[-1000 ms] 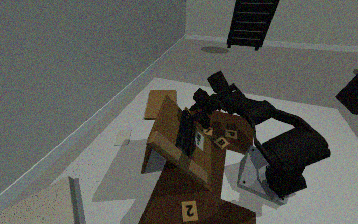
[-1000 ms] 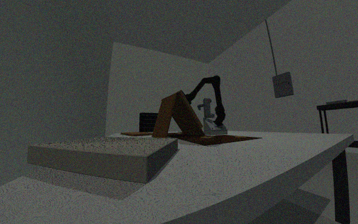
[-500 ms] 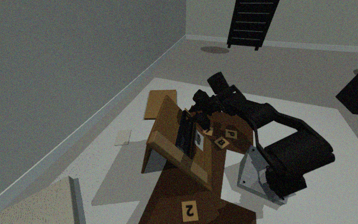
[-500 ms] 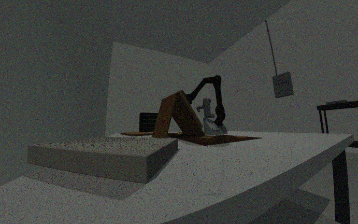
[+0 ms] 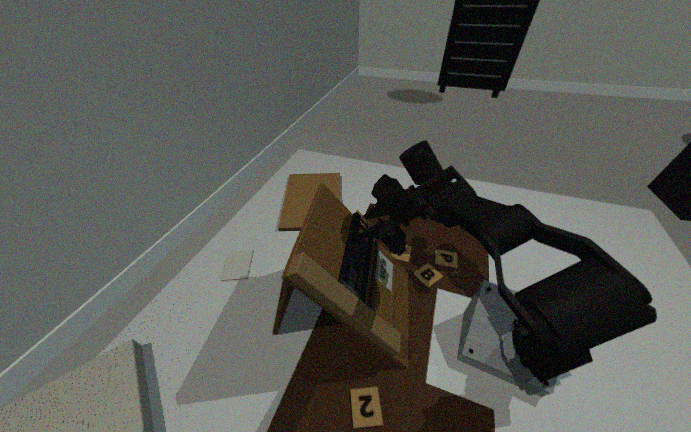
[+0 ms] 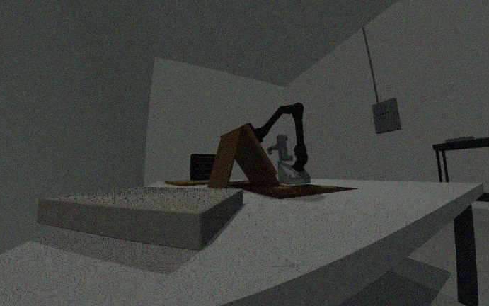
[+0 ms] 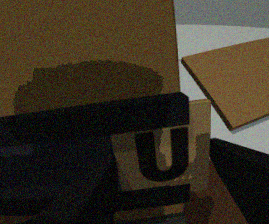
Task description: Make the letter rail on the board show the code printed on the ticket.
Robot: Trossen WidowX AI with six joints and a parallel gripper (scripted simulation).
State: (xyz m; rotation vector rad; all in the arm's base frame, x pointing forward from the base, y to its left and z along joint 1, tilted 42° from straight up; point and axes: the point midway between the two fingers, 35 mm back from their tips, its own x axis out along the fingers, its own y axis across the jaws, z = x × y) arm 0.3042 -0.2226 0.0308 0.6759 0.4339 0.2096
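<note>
My gripper tip is 8 cm above the white ticket, 6 cm past it and 5 cm to the right of it. Round my gripper tip: brown mat: 18 cm below, 16 cm behind, 12 cm to the left; then flat tan panel: 27 cm to the right, 22 cm ahead, 17 cm below.
</note>
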